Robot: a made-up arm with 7 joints.
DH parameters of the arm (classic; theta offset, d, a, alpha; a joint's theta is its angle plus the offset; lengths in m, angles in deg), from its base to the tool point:
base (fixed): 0 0 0 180
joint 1: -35.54 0 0.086 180
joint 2: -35.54 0.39 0.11 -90
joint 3: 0 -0.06 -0.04 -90
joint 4: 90 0.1 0.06 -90
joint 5: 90 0.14 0.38 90
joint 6: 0 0.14 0.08 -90
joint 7: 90 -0.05 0.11 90
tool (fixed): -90 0.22 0 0
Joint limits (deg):
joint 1: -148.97..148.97
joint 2: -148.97..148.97
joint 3: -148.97..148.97
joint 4: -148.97..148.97
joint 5: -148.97..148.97
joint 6: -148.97..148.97
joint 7: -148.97..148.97
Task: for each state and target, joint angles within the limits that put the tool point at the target. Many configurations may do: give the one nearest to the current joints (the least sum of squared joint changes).
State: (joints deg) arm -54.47 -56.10 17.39 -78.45 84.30 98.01 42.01
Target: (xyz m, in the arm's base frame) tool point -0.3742 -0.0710 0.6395
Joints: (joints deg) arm -50.30 -62.22 35.02 -69.01 73.58 88.84 36.73
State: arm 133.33 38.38 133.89 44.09 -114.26 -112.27 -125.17
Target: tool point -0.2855 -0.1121 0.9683
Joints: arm 127.57 45.35 139.06 33.28 -96.26 -110.21 -116.89
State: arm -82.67 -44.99 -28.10 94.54 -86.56 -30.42 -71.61
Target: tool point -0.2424 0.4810 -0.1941
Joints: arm -66.01 -60.20 -33.53 130.20 -82.19 -15.26 -70.58
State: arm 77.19 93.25 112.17 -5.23 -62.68 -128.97 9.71
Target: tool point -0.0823 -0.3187 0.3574
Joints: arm 98.51 75.88 114.36 -10.06 -72.60 -125.37 -6.13
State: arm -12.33 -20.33 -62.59 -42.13 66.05 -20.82 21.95
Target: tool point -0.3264 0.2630 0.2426
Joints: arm -23.76 -13.40 -52.65 -44.25 54.56 -13.21 11.06
